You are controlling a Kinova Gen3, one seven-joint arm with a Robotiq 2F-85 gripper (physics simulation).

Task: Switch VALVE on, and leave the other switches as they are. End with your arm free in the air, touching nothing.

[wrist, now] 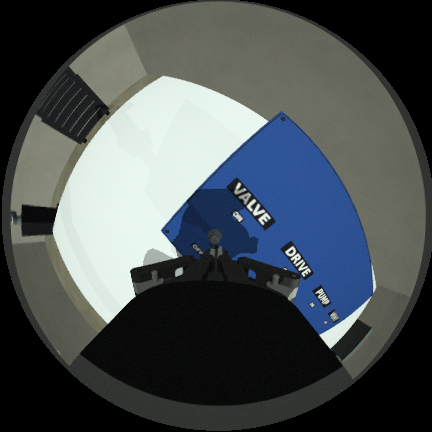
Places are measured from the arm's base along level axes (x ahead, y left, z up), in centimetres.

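Pixels of known places: gripper, fingertip midpoint: [215, 252].
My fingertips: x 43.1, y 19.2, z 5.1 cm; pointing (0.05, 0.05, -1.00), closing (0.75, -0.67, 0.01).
Note:
For each thing: its top centre in the pictures, then the offset to it from my fingertips. "*": a spot on its surface instead. Level surfaces: height alone.
- VALVE label, top centre: [251, 203] dx +7.9, dy +2.0, dz +0.2 cm
- OFF label, surface spot: [197, 248] * dx -2.6, dy +1.7, dz -3.7 cm
- VALVE switch lever, surface spot: [214, 236] * dx +1.5, dy +2.0, dz +2.4 cm
- DRIVE label, top centre: [299, 262] dx +8.3, dy -10.0, dz +0.2 cm
- PUMP label, top centre: [323, 297] dx +8.7, dy -22.0, dz +0.2 cm
- smaller label, top centre: [334, 317] dx +9.2, dy -34.0, dz +0.2 cm
- white table top, surface height: dz -10.9 cm
The blue panel [310, 165] fills the right and middle of the wrist view. The VALVE label [251, 203] is at its near end, with a small ON label [237, 216] beside it and an OFF label [197, 248] partly behind my fingers. The VALVE switch lever [214, 236] shows its round grey knob right at my fingertips, pointing roughly toward the camera. My gripper [215, 252] is shut and empty, close against or touching the lever; contact is hard to tell. The lever's base is hidden.
The DRIVE label [297, 260], PUMP label [322, 297] and a smaller label [334, 316] run down the panel to the lower right; their levers are hidden. A white table top [115, 175] lies to the left. A dark slatted object [72, 106] and a black cylinder [38, 220] stand beyond its edge.

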